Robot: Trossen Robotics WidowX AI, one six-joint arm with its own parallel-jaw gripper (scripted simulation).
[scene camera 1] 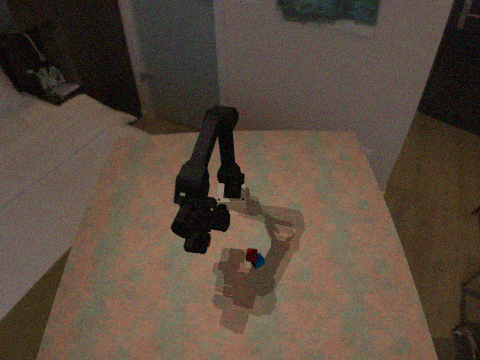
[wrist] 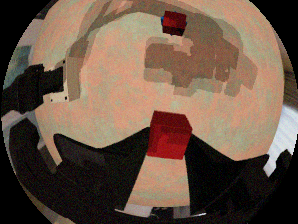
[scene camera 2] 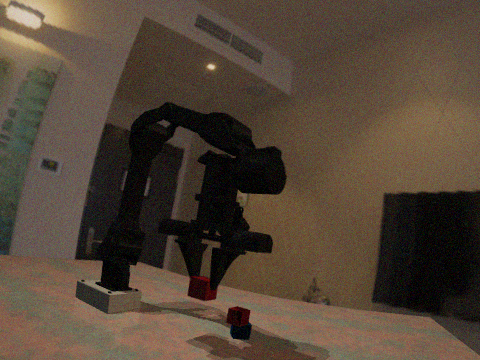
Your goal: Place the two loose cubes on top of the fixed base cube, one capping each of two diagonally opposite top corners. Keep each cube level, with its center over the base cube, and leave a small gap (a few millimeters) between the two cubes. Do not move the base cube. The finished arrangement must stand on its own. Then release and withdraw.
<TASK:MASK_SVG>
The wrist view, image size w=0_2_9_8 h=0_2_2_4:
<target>gripper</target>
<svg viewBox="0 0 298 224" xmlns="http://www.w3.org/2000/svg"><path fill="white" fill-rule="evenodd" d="M9 128L9 155L17 179L37 200L47 205L47 208L59 213L60 216L68 217L74 224L249 224L273 197L293 157L287 149L279 153L278 159L275 160L277 168L270 177L267 177L263 167L270 155L234 161L192 133L185 151L185 165L189 180L190 216L196 214L196 217L138 217L117 210L124 210L133 185L136 184L142 161L148 152L150 127L125 137L120 143L98 149L56 133L53 140L63 161L57 165L55 175L49 171L37 149L40 135L36 125L25 117L16 123L15 127Z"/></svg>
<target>red cube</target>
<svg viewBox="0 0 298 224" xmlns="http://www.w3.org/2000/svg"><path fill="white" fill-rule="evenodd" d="M154 111L152 121L150 121L149 144L146 156L162 157L162 159L169 160L184 159L186 147L188 147L188 141L193 129L189 120L186 119L185 113Z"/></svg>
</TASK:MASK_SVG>
